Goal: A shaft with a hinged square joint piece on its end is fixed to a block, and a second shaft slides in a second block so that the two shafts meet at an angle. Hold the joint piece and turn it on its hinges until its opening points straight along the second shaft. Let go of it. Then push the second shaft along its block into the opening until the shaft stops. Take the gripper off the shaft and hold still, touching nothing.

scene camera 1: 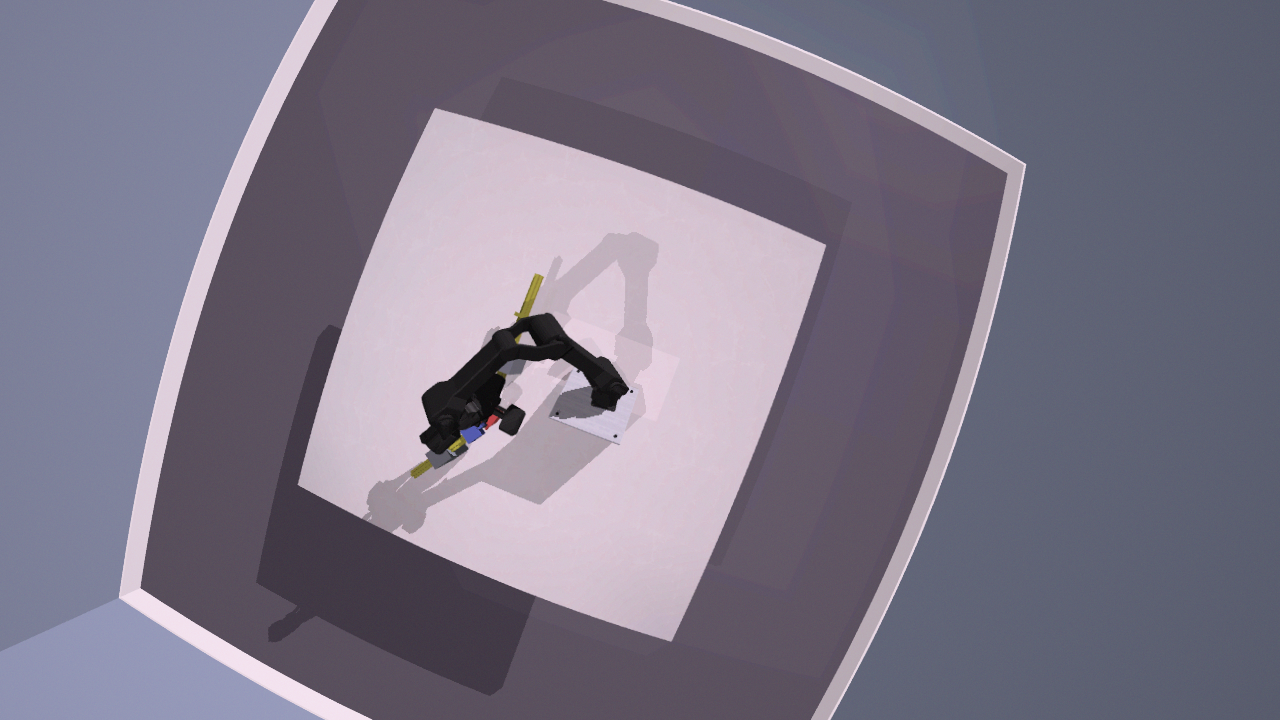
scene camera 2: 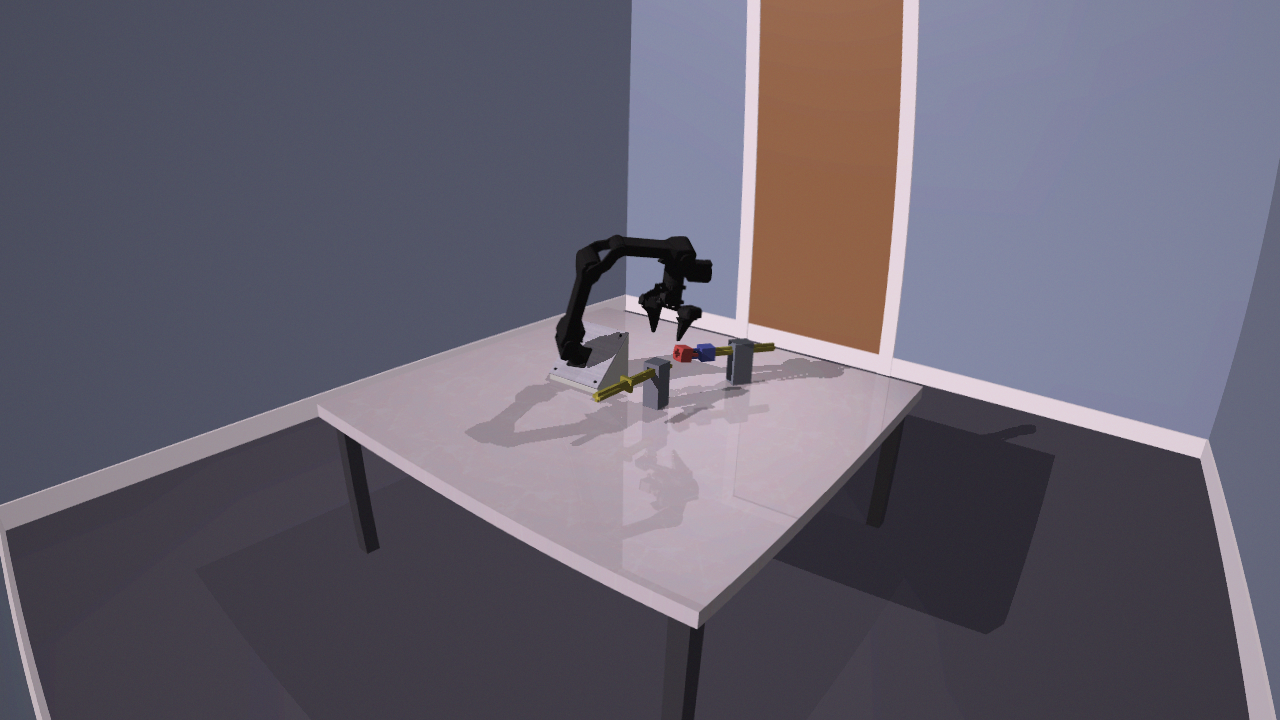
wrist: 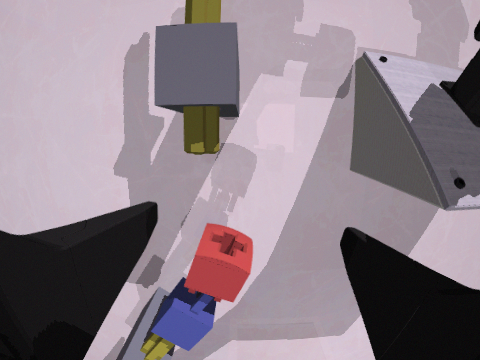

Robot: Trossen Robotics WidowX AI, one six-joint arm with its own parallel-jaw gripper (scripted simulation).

Labels:
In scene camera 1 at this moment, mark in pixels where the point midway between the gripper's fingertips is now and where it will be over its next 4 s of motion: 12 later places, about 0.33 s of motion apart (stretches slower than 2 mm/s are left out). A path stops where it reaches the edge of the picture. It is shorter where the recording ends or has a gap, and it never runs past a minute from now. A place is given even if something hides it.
My gripper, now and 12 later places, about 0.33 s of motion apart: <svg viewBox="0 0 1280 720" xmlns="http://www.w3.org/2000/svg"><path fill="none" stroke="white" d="M499 398L499 398L501 398L506 396L502 401L496 409L497 410L499 408L500 408L500 408L498 407L496 406L495 406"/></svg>

